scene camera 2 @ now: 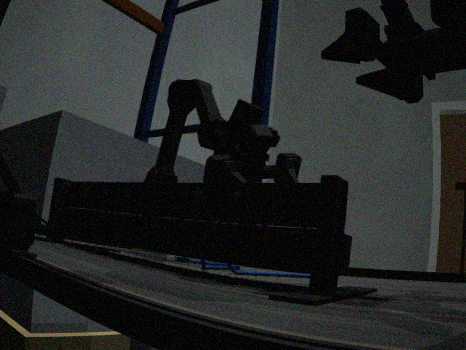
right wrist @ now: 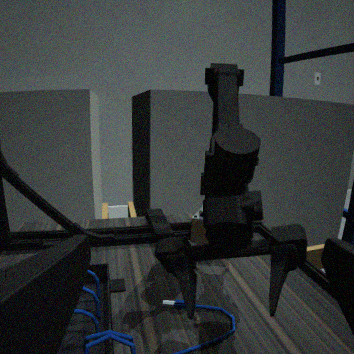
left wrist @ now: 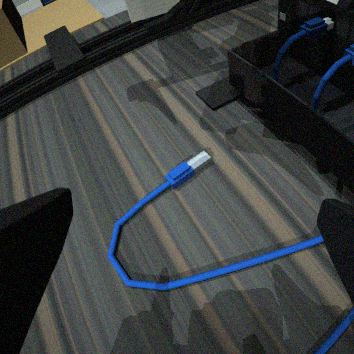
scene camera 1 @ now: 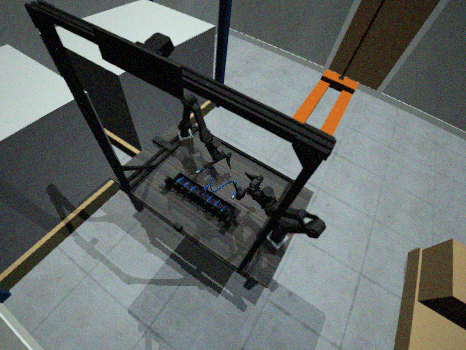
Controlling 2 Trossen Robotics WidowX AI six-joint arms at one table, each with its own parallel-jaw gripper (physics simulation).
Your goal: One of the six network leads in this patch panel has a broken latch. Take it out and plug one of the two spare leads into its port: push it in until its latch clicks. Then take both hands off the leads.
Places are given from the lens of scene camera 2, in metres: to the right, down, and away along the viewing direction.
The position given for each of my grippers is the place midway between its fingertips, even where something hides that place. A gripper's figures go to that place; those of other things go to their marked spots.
my left gripper point(scene camera 2: 278, 193): 0.07, 0.03, 0.66
my right gripper point(scene camera 2: 340, 68): 0.16, -0.16, 0.54
